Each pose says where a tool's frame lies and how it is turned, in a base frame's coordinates. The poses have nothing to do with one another.
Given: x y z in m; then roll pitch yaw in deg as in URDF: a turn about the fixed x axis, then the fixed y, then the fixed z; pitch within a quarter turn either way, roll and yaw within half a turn.
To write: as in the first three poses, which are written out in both.
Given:
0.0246 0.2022 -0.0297 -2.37 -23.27 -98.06
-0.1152 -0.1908 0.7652 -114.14 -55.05 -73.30
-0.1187 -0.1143 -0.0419 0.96 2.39 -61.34
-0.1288 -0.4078 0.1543 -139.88 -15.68 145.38
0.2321 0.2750 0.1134 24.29 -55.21 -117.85
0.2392 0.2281 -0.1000 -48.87 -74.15 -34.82
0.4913 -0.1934 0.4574 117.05 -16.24 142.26
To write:
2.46 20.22 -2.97 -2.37 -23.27 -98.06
-11.52 -19.08 76.52 -114.14 -55.05 -73.30
-11.87 -11.43 -4.19 0.96 2.39 -61.34
-12.88 -40.78 15.43 -139.88 -15.68 145.38
23.21 27.50 11.34 24.29 -55.21 -117.85
23.92 22.81 -10.00 -48.87 -74.15 -34.82
49.13 -19.34 45.74 117.05 -16.24 142.26

